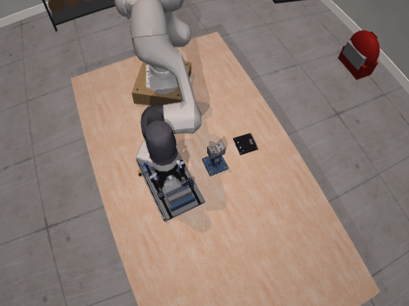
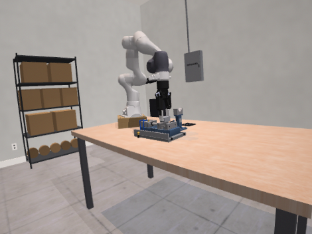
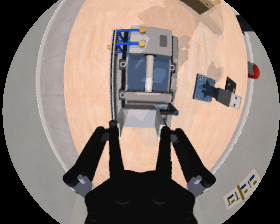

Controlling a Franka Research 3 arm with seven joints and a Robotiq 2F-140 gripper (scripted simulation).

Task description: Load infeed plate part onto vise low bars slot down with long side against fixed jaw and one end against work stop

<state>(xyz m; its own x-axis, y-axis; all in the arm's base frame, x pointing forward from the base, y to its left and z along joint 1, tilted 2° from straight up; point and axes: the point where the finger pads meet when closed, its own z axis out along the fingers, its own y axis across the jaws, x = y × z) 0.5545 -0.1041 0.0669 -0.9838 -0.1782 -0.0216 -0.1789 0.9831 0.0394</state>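
My gripper is now 3 cm above the part. The rest, counted from my hand: vise 7 cm behind, 1 cm to the left, 10 cm below; then black infeed plate 16 cm behind, 39 cm to the left, 14 cm below.
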